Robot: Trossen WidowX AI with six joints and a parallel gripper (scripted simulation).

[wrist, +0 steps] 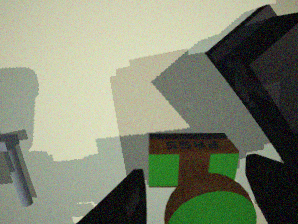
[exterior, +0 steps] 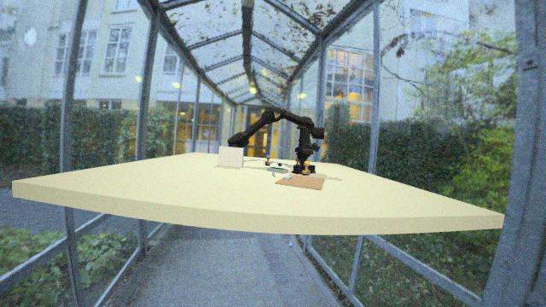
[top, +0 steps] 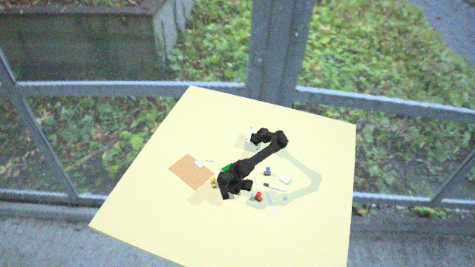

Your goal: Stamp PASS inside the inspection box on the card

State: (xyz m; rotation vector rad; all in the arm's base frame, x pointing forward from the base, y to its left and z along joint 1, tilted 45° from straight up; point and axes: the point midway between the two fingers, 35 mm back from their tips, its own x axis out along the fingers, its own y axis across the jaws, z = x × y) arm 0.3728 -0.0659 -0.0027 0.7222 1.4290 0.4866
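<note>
Now: gripper tip 150 mm past the green ink pad, 60 mm to the left of it and 20 mm above it. The rest, counted from my gripper tip: green stamp (right at my gripper tip); pale card (100 mm behind, 70 mm to the left, 30 mm below); yellow stamp (130 mm to the right, 20 mm behind).
</note>
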